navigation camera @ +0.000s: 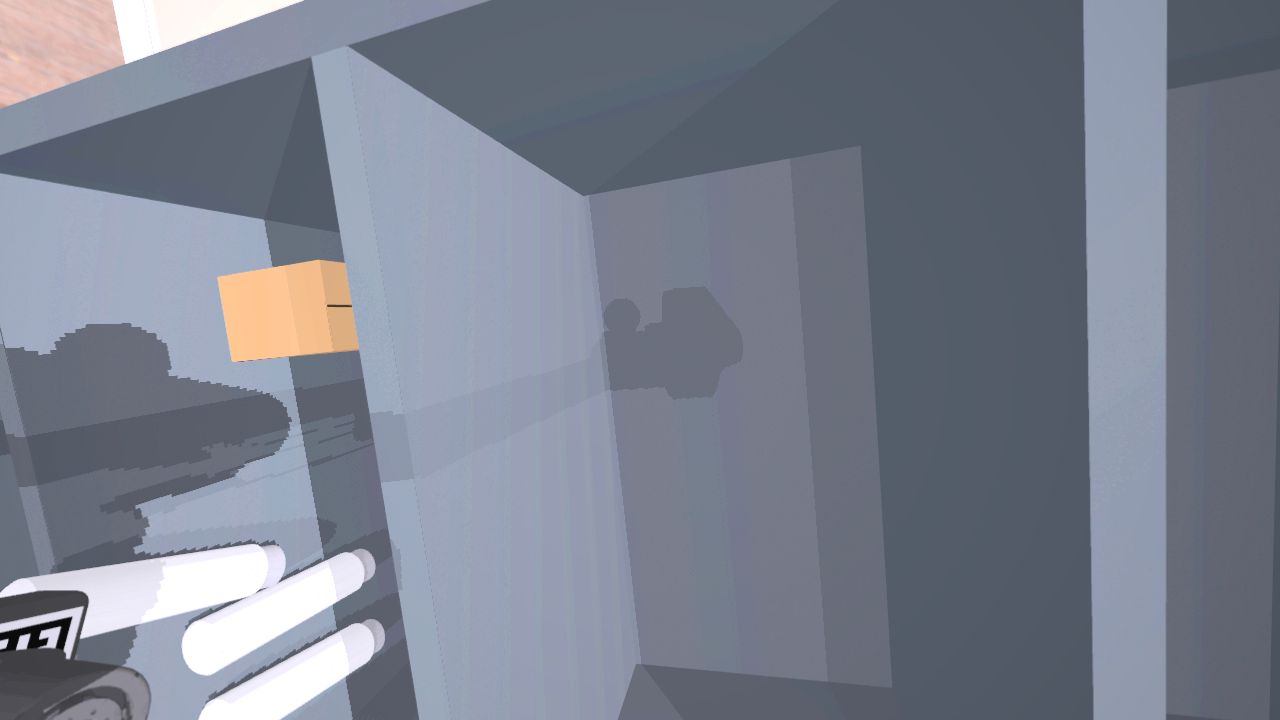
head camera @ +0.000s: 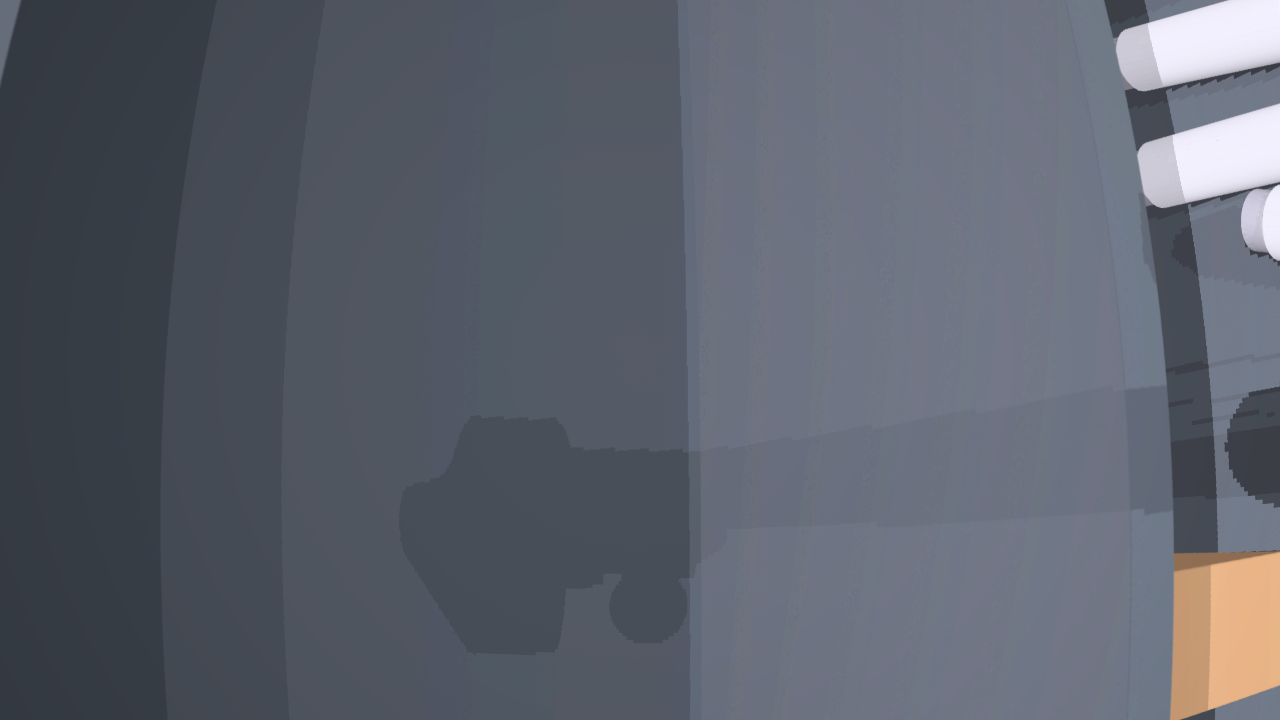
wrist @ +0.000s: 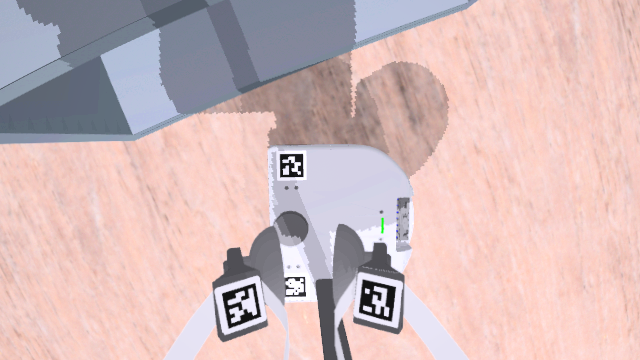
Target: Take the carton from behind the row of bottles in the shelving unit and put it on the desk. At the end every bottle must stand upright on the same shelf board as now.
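Frame: origin at the robot's base, x down, y ahead, z right, level; centimetres.
Seen in the pictures: gripper, fingertip midpoint: (wrist: 307,252); robot's base at its link origin: (wrist: 293,211).
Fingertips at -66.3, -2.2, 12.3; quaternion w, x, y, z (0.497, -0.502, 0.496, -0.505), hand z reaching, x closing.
Note:
Offsets run from my fingertips to a thing's middle, as dx, dy, dz. Level surfaces: height alone.
The orange-tan carton {+3.9, +35.7, +43.4} (head camera: 1239,631) (navigation camera: 268,313) is in a compartment of the grey-blue shelving unit (head camera: 1100,268) (navigation camera: 1126,358). A board edge hides its right end in the navigation view. Three white bottles {+9.6, -18.3, +50.7} (head camera: 1208,49) {+9.6, -7.3, +46.7} (navigation camera: 277,613) lie sideways across these rolled views, their necks pointing the same way, so I cannot tell for certain that they are upright. They are apart from the carton. My gripper (wrist: 307,252) is partly open and empty, above the robot's base in the wrist view; a piece of it shows at the navigation view's lower left. I cannot identify the desk.
The shelving unit's edge crosses the wrist view's upper left, beside the robot's base (wrist: 340,180) and the wood-patterned floor {dx +66.2} (wrist: 525,200). A neighbouring compartment with my arm's shadow fills the middle of the navigation view. A pale surface (navigation camera: 223,17) shows at its upper left.

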